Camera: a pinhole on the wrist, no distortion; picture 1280 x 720 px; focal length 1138.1 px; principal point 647.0 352.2 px. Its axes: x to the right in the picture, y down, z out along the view. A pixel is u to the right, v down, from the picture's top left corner.
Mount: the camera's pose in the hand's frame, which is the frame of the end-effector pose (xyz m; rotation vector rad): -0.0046 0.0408 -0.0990 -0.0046 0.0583 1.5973
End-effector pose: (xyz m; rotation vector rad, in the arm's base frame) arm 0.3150 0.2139 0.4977 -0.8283 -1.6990 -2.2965
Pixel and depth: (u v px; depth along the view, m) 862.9 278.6 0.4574
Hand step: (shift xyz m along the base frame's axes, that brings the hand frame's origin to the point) 0.1510 0.2834 0.2114
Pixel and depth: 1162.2 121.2 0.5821
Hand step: 0.1977 0.3433 0.4325
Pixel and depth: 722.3 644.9 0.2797
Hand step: 0.1472 0.1320 0.0577
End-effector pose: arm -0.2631 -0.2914 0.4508 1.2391 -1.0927 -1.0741
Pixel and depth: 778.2 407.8 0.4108
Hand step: -0.3061 -0.0334 0.1109
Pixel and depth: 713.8 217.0 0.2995
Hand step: -0.1878 -0.0688 0.0774
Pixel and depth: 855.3 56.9 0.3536
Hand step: -0.2274 -0.1308 0.1312
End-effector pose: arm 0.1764 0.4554 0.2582 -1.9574 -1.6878 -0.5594
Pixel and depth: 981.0 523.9 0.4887
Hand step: 0.1857 0.1594 -0.3662
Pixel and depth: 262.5 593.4 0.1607
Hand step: -0.0132 0.0152 -0.0697
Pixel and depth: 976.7 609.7 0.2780
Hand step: 0.1184 0.0454 -0.1903
